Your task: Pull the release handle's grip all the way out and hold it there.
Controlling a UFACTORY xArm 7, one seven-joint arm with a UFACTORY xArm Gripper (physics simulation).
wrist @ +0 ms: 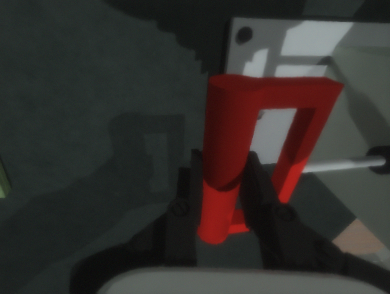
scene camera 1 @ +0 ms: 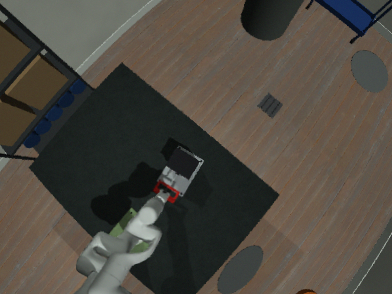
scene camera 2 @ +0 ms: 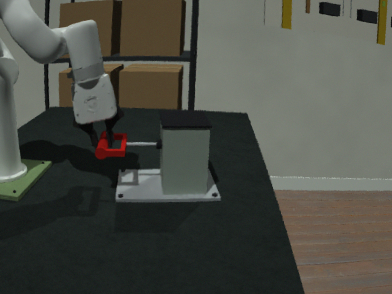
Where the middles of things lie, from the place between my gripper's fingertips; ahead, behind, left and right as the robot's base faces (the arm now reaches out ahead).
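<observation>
Light base plate (scene camera 2: 134, 185): 100 mm below my hand, 150 mm ahead of it.
</observation>
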